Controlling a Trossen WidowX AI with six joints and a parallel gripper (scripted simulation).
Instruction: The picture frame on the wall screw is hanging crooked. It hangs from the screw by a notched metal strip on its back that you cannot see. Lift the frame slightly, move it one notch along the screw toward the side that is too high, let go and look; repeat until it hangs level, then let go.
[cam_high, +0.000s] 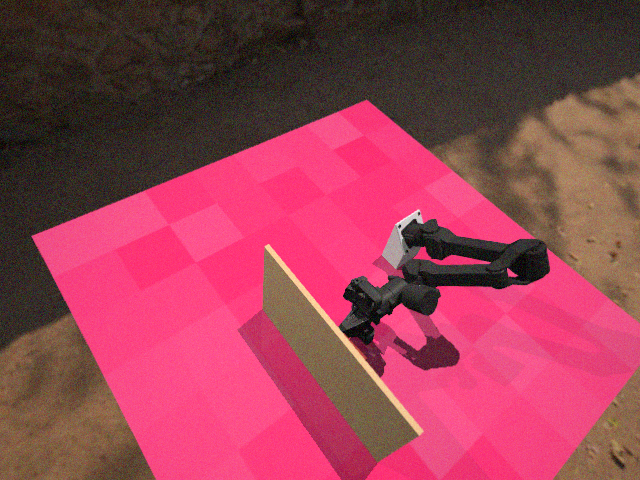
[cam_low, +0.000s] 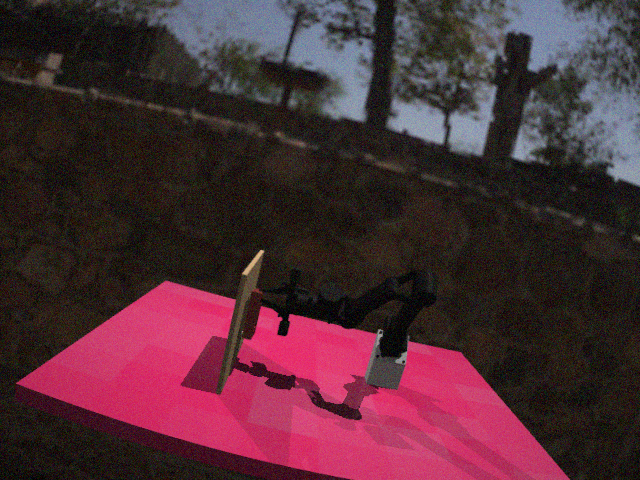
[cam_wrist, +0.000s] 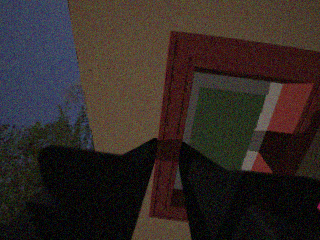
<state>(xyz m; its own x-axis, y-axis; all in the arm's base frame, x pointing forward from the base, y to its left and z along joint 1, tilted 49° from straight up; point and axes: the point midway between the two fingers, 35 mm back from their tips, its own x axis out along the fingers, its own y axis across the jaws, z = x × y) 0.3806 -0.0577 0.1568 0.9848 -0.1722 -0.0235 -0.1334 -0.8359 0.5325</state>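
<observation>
Right now my gripper tip is 10 mm short of the picture frame and 50 mm above it. The rest, counted from my gripper tip: tan wall panel 20 mm ahead, 60 mm below.
</observation>
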